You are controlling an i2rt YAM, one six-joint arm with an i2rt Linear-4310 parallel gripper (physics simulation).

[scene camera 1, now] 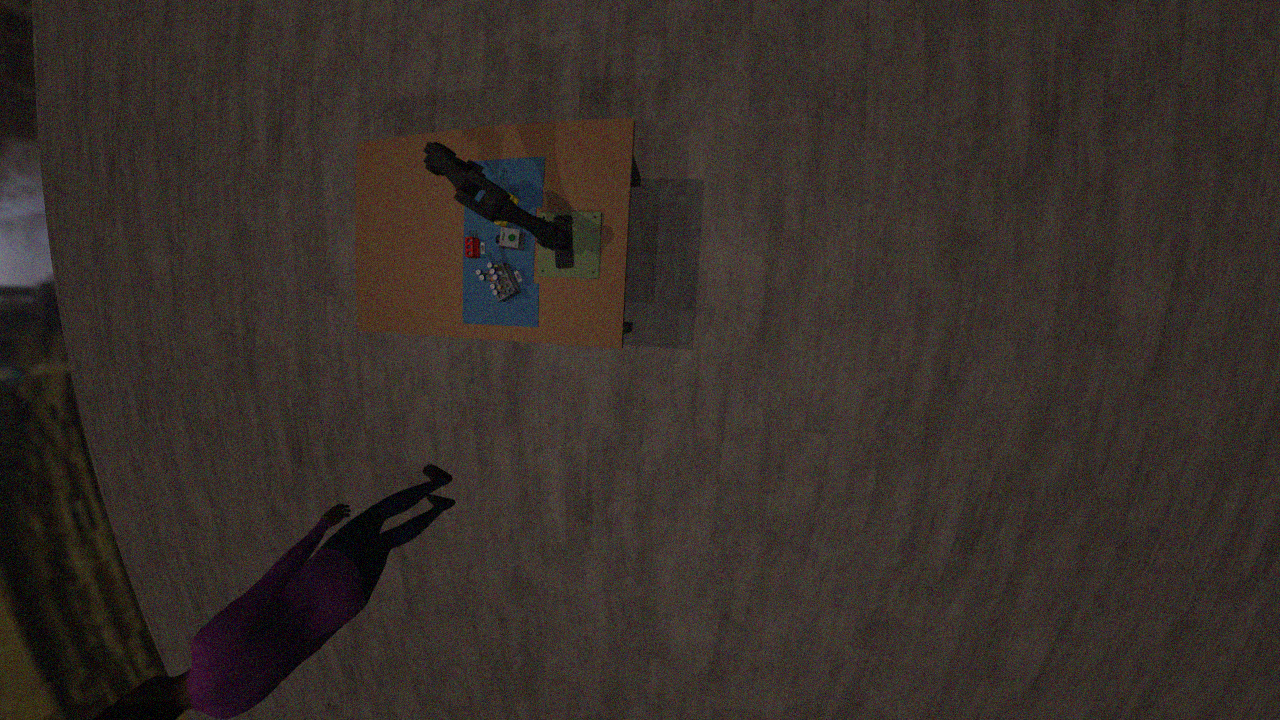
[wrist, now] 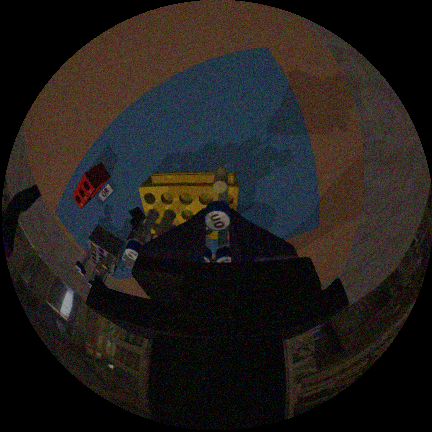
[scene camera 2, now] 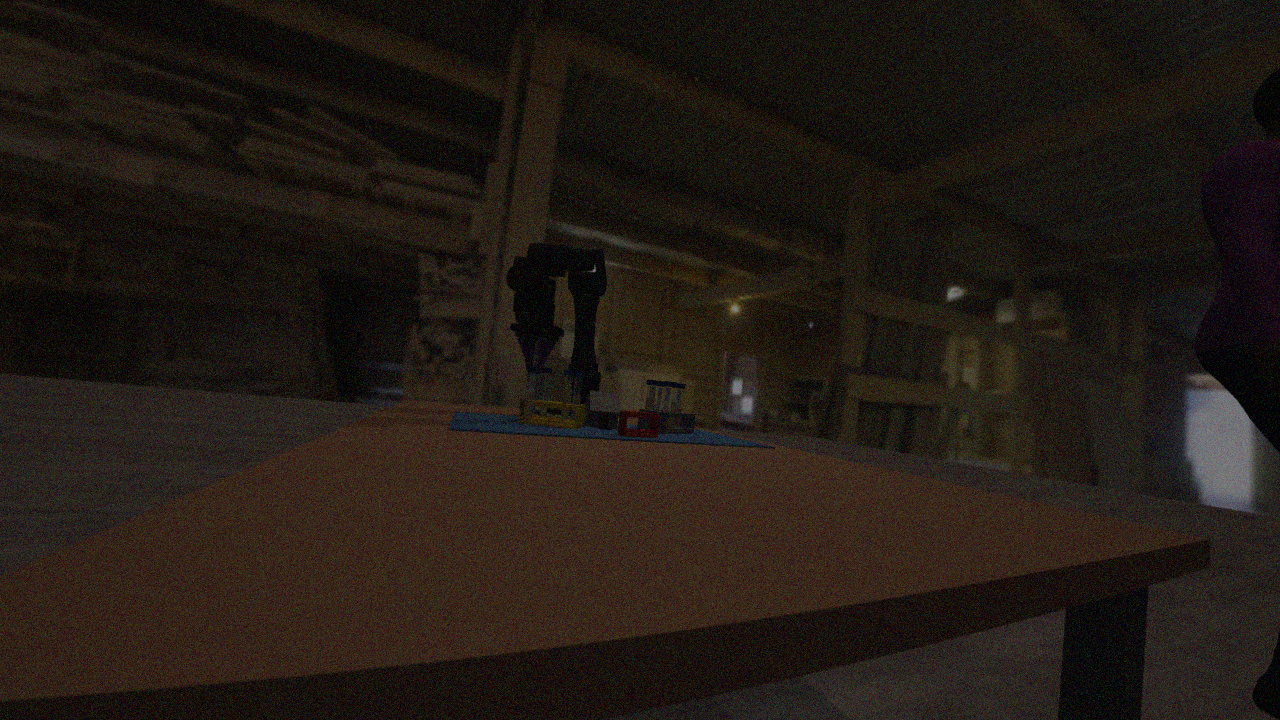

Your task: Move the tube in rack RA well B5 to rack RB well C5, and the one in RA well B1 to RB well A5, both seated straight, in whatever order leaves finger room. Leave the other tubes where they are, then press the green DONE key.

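Places are measured from the arm's base along level axes (x left, y back, z up), in metres.
Pixels of known places: gripper, fingertip midpoint: [wrist: 217,214] [scene camera 2: 533,373]; arm's base, link origin: [scene camera 1: 564,242].
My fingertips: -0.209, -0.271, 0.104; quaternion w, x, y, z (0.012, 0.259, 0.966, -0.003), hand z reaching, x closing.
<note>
For each thing: its top centre in the pictures, then the offset to it from my fingertips, as dx, dy, dz. "pt": a spot on its surface instead. Level surfaces: height alone.
- clear tube with a blue-rimmed white cap, surface spot: [wrist: 217,220] pt -0.003, -0.003, +0.013
- capped tube, surface spot: [wrist: 132,252] pt +0.097, -0.010, +0.016
- pale box with a green spot, surface spot: [scene camera 1: 511,237] pt +0.190, +0.084, -0.039
- small red block with holes, top centre: [wrist: 81,192] [scene camera 2: 640,412] [scene camera 1: 468,246] +0.205, -0.117, -0.059
- blue mat, surface height: dz -0.109
- table, surface height: dz -0.112
My gripper [scene camera 2: 537,368] [wrist: 217,214] is shut on a clear tube with a blue-rimmed white cap [wrist: 217,220] above the yellow rack [scene camera 2: 552,414] [wrist: 159,206]. The tube's lower part overlaps the rack's corner in the wrist view; whether it is seated or lifted is unclear. Another capped tube [wrist: 132,252] stands at the rack's left side, and more caps [wrist: 224,259] show below the fingers. A grey rack [scene camera 1: 505,284] [scene camera 2: 677,422] holds several tubes. Rack and well labels are unreadable. A pale box with a green spot [scene camera 1: 511,237], perhaps the DONE key, is beside the arm.
A small red block with holes [scene camera 1: 472,247] [scene camera 2: 638,423] [wrist: 90,186] sits on the blue mat [scene camera 1: 483,308] [scene camera 2: 501,428] [wrist: 215,110]. The arm's base stands on a green plate [scene camera 1: 586,259]. The table [scene camera 1: 402,268] extends around the mat. A person [scene camera 1: 286,591] stands away from the table.
</note>
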